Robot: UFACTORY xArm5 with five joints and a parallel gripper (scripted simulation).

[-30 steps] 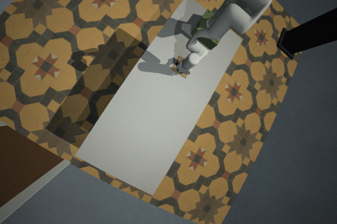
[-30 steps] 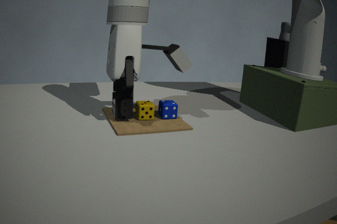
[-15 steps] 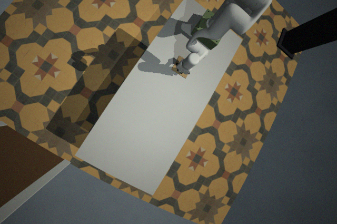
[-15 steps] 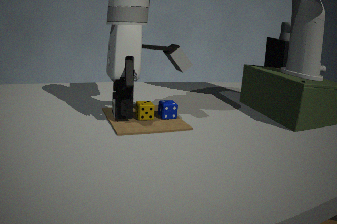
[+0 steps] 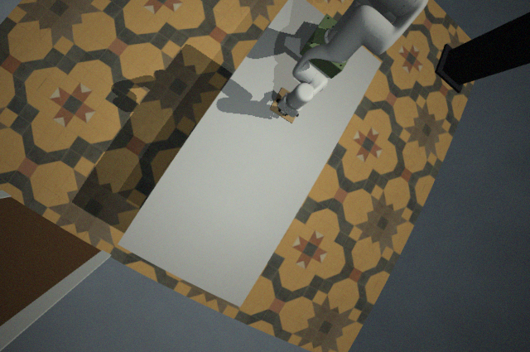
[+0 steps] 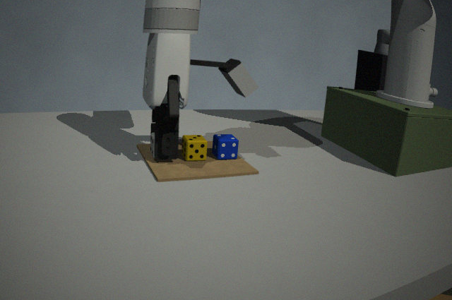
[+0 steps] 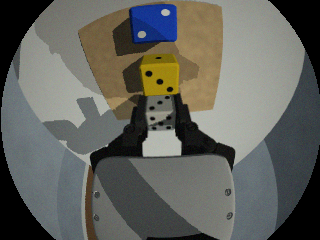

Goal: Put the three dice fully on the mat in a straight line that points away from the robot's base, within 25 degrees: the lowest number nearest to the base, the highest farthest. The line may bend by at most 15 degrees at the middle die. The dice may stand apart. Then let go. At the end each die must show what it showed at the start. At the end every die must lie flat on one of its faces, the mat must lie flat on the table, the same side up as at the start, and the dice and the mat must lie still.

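The white die lies 1 cm below my hand. The rest, counted from my hand: blue die (9 cm behind, 1 cm to the left, 1 cm below); then yellow die (4 cm behind, 1 cm to the left, 1 cm below); then tan mat (4 cm behind, 3 cm below).
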